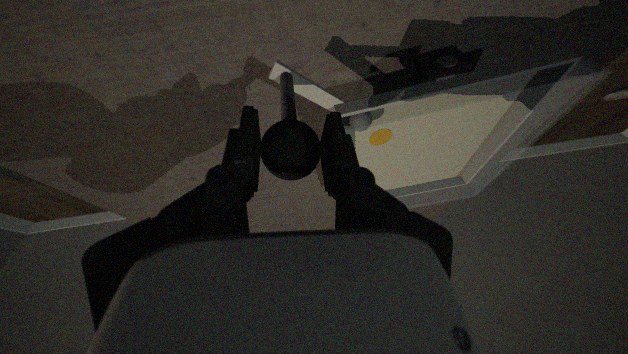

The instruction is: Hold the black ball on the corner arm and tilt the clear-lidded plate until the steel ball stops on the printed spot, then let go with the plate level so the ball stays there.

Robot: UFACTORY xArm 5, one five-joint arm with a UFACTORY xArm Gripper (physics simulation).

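The black ball (290,149) is between the two fingers of my gripper (292,128), which is shut on it. A dark post rises from the ball toward the pale corner arm (317,96), which runs to the plate. The clear-lidded plate (425,157) is right of the fingers, with a cream floor and clear walls; its left part is hidden behind my right finger. The orange printed spot (381,136) is in its left part. The grey steel ball (360,121) is off the spot, up and to its left, close to the plate's upper wall.
Dark shadows of the arm lie across the brown wooden surface (150,30) at the left and top right. Pale-edged brown panels (35,197) (580,122) show at the far left and far right. A grey surface (550,250) fills the lower right.
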